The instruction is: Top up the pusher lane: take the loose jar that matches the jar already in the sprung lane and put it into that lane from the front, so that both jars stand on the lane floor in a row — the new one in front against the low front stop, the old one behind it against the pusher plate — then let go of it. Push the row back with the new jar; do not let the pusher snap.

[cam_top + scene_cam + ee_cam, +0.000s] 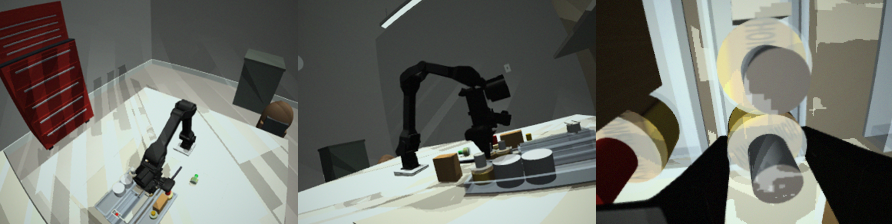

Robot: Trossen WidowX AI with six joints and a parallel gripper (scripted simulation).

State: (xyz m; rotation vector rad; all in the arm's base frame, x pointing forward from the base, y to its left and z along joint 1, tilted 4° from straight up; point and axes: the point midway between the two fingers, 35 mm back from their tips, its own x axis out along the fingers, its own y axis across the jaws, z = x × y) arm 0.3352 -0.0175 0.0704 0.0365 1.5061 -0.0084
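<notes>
My gripper tip is now 11 cm past the black rod, 5 cm to the right of it and 2 cm above it. From my gripper tip the other things lie so: green jar: 16 cm to the left, 15 cm behind, 1 cm below; grey rack: 15 cm ahead, 3 cm to the right, 1 cm below; brown box: 11 cm behind, 8 cm to the right, 1 cm above.
</notes>
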